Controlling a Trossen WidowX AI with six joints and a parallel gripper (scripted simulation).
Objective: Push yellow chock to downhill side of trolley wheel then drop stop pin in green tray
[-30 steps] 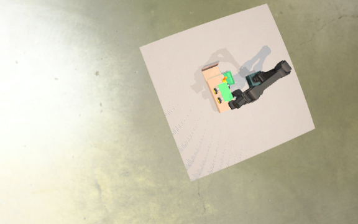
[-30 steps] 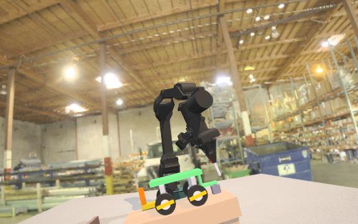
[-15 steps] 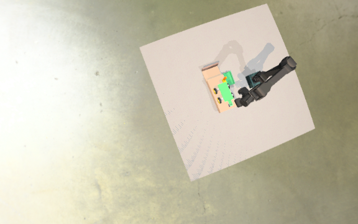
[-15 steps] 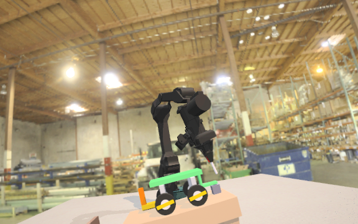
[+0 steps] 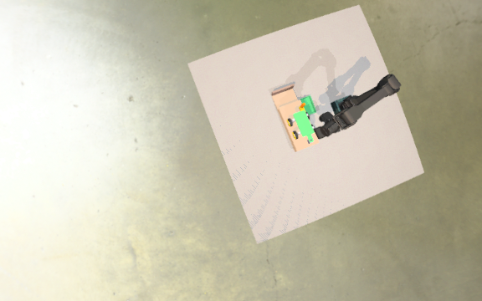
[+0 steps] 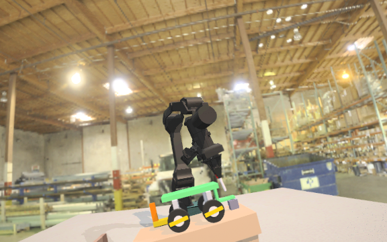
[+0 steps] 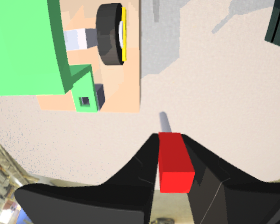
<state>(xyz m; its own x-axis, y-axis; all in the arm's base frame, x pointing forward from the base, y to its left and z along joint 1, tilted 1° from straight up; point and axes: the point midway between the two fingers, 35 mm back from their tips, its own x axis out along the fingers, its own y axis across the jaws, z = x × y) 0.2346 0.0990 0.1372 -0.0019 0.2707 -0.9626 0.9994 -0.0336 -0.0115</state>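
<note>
Now: the green tray 20 cm to the right of my gripper tip, 18 cm below it and 3 cm behind it. From my gripper tip the other things lie so: peach ramp (12 cm below, 11 cm to the right, 10 cm ahead); stop pin (right at my gripper tip).
</note>
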